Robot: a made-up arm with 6 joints. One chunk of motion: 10 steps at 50 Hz.
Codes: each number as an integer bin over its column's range. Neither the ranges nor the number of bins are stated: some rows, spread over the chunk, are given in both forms.
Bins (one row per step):
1: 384 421 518 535 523 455
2: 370 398 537 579 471 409
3: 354 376 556 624 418 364
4: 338 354 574 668 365 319
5: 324 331 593 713 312 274
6: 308 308 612 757 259 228
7: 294 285 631 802 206 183
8: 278 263 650 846 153 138
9: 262 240 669 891 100 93
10: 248 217 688 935 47 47
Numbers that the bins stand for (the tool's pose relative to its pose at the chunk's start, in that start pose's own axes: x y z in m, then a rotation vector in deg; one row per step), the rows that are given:
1: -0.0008 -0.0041 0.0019 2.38 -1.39 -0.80
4: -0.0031 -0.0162 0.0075 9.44 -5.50 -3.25
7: -0.0053 -0.0286 0.0132 16.55 -9.64 -5.70
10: -0.0076 -0.0409 0.0189 23.60 -13.78 -8.15
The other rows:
2: -0.0015 -0.0083 0.0038 4.72 -2.74 -1.63
3: -0.0023 -0.0123 0.0057 7.11 -4.12 -2.44
5: -0.0038 -0.0204 0.0094 11.83 -6.88 -4.06
6: -0.0046 -0.0245 0.0113 14.16 -8.26 -4.89
8: -0.0061 -0.0326 0.0151 18.88 -11.02 -6.51
9: -0.0069 -0.0368 0.0170 21.27 -12.40 -7.32

